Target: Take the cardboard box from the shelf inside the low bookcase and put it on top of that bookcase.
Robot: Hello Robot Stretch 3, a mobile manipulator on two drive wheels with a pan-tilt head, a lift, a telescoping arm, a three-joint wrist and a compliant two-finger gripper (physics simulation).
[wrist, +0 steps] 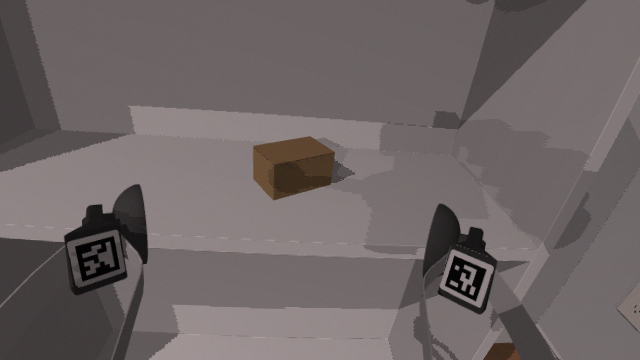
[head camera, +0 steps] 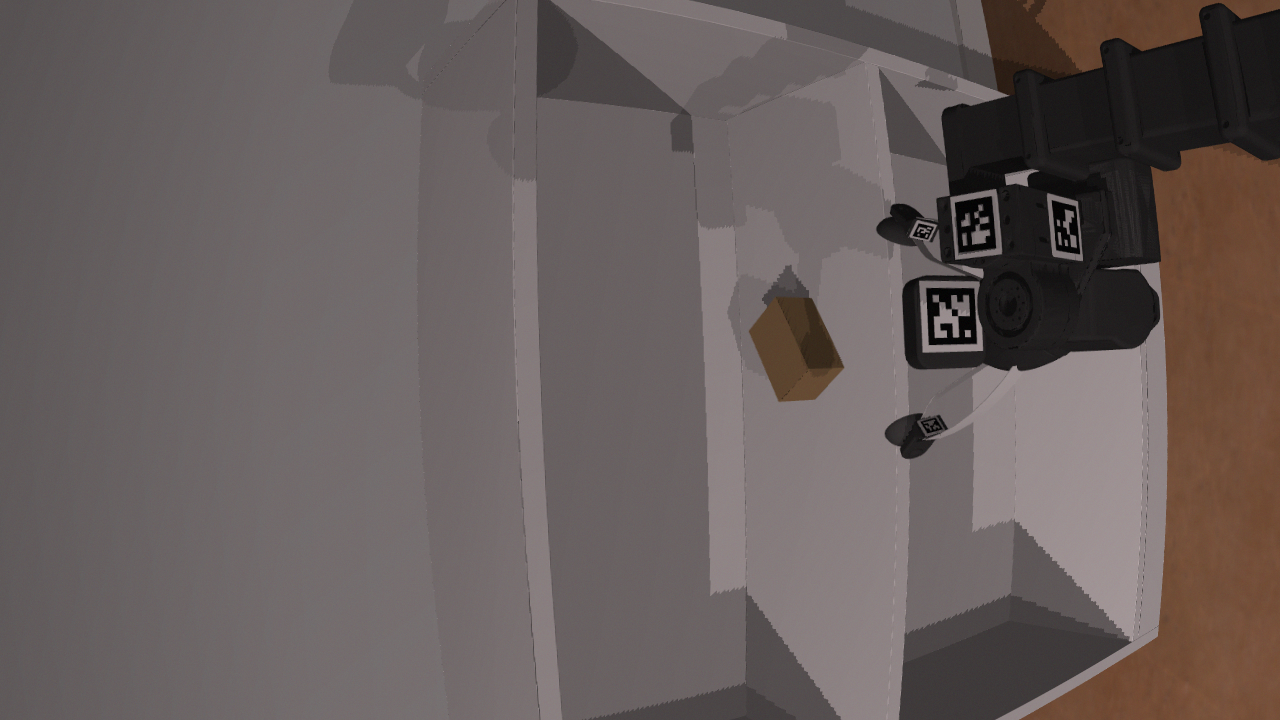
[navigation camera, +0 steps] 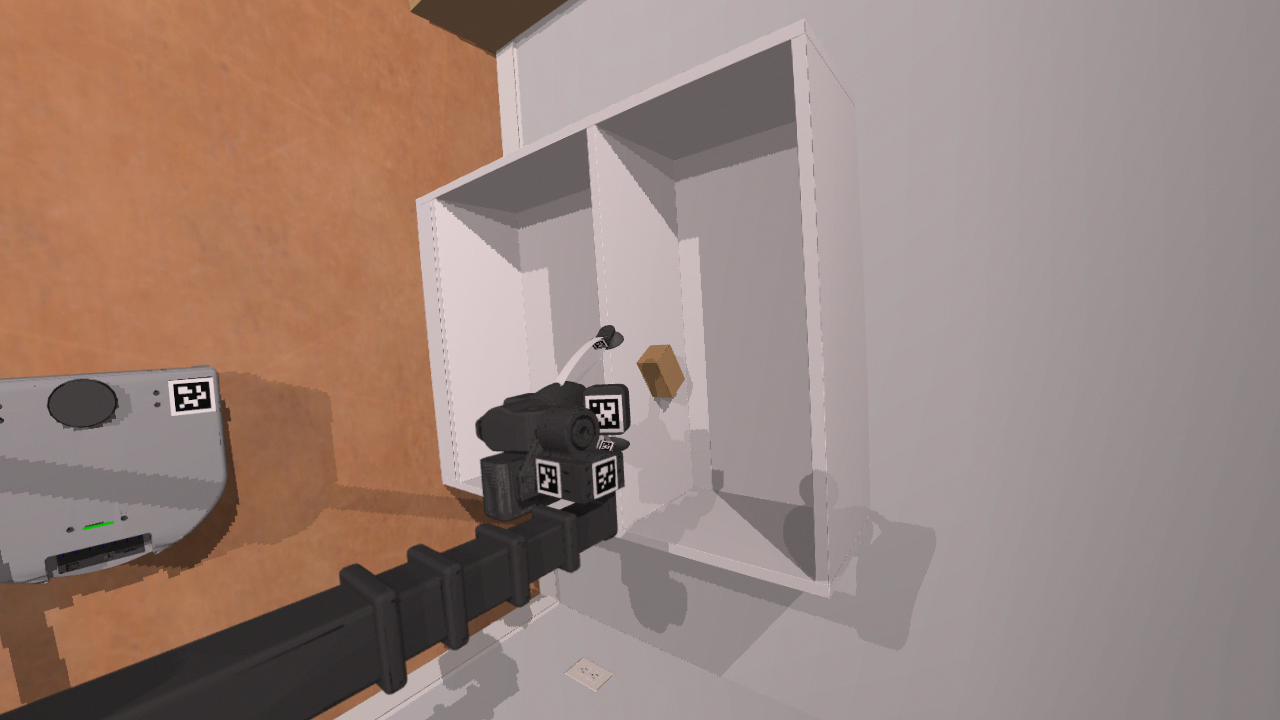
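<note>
The brown cardboard box (head camera: 787,353) (navigation camera: 660,369) (wrist: 295,167) rests on the middle shelf (head camera: 823,537) (navigation camera: 640,268) (wrist: 200,205), in the upper compartment of the low white bookcase (head camera: 528,358) (navigation camera: 810,268). It stands turned at an angle. The bookcase's top surface (head camera: 469,358) (navigation camera: 841,313) shows in the head and navigation views. My gripper (head camera: 904,331) (navigation camera: 614,391) (wrist: 291,222) is wide open with nothing between its fingers. It is at the bookcase's open front, near the shelf's front edge. In the wrist view the box lies beyond the fingertips, between them sideways and apart from both.
The bookcase's lower compartment (head camera: 1065,447) (navigation camera: 478,313) is below the shelf. My arm (head camera: 1163,98) (navigation camera: 375,617) reaches in near one side panel (navigation camera: 716,559). My base (navigation camera: 134,474) stands on the brown floor (navigation camera: 268,223). A wall outlet (navigation camera: 588,673) and brown furniture (navigation camera: 492,22) show.
</note>
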